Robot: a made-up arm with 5 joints.
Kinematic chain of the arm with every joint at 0, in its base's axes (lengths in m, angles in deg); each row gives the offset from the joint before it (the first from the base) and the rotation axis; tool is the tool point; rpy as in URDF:
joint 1: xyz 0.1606 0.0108 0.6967 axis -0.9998 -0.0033 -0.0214
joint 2: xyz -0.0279 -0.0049 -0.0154 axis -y
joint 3: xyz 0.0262 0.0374 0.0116 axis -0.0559 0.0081 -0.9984
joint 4: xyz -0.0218 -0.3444 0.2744 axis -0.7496 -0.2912 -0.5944
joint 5: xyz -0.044 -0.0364 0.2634 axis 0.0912 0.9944 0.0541
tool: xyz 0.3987 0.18 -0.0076 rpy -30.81 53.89 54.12
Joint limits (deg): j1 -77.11..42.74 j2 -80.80..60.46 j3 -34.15..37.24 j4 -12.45..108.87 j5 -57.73..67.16
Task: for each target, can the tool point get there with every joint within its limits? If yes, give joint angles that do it. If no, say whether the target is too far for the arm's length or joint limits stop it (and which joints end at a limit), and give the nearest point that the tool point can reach.
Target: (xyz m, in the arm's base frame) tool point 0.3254 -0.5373 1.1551
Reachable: yes | joints -35.89 13.82 0.21 -2.97 -15.46
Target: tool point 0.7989 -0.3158 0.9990
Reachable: yes | joints -53.46 -36.29 -23.59 32.92 -44.66
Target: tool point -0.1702 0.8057 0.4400
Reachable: no: joint limits stop it (at a limit: joint 1, joint 2, joint 3, joint 4, joint 5) | nearest point -0.1487 0.5552 0.8032 | short by 0.442 m
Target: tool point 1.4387 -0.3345 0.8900
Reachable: no: too far | nearest point 1.0328 -0.2226 0.8275 | short by 0.426 m
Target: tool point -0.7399 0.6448 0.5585
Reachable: no: joint limits stop it (at a limit: joint 1, joint 2, joint 3, joint 5) | nearest point -0.3830 0.4762 0.8824 | short by 0.511 m
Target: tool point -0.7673 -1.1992 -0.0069
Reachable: no: too far | nearest point -0.4504 -0.6877 0.5596 | short by 0.826 m
